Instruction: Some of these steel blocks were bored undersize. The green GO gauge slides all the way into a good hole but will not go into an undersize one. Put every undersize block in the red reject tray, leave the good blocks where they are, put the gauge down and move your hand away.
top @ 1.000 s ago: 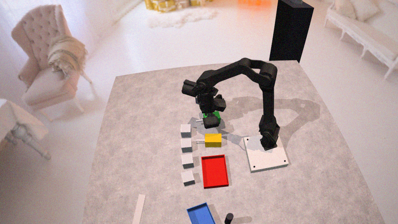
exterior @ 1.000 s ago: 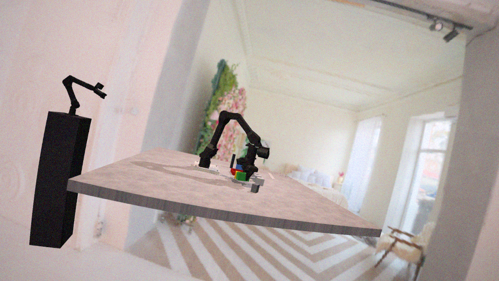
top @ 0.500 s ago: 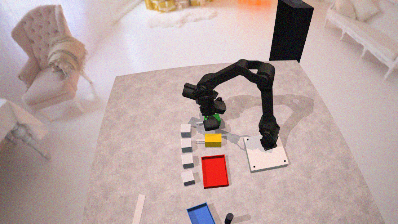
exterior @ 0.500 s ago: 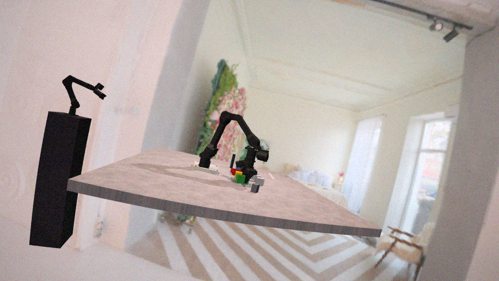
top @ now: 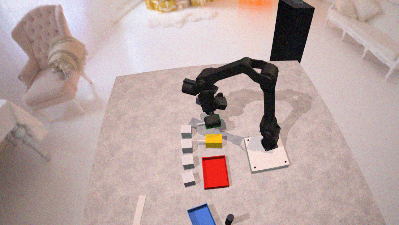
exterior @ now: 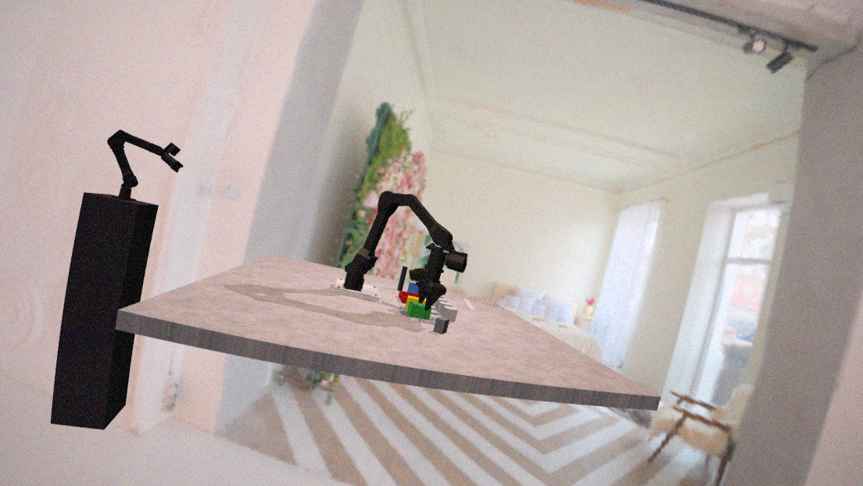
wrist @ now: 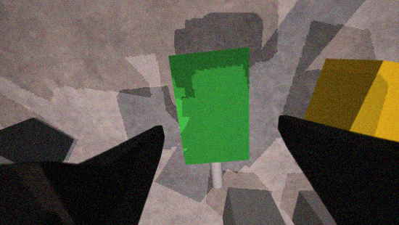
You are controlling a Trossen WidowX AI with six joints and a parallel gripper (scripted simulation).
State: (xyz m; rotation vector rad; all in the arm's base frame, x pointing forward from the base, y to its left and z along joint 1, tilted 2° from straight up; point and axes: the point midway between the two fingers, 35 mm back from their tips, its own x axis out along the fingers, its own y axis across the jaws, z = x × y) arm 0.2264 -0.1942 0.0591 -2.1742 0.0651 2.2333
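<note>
Right now the green GO gauge is 2 cm below my gripper tip and 2 cm ahead of it. The rest, counted from my gripper tip: red reject tray (25 cm to the left, 5 cm ahead, 3 cm below); dark cube (16 cm to the right, 2 cm below, 1 cm ahead); yellow gauge (10 cm to the left, 4 cm ahead, 2 cm below).
</note>
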